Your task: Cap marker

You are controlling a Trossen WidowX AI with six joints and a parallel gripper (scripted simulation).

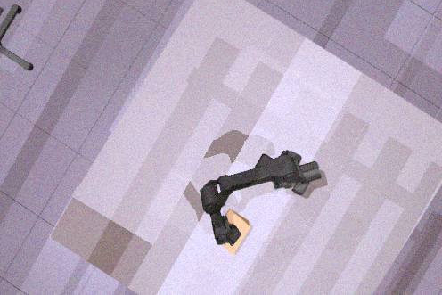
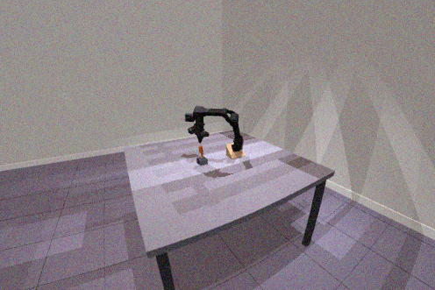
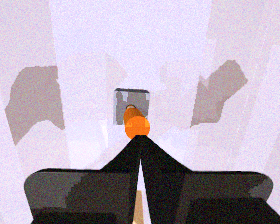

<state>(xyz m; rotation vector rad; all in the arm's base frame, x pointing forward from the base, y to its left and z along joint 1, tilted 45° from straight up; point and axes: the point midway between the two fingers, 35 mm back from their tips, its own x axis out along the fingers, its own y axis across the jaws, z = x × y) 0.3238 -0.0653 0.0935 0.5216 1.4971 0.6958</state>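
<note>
My gripper tip is 50 mm above the orange cap. From my gripper tip the other things lie so: grey holder block: 10 mm behind, 10 mm to the left, 140 mm below.
</note>
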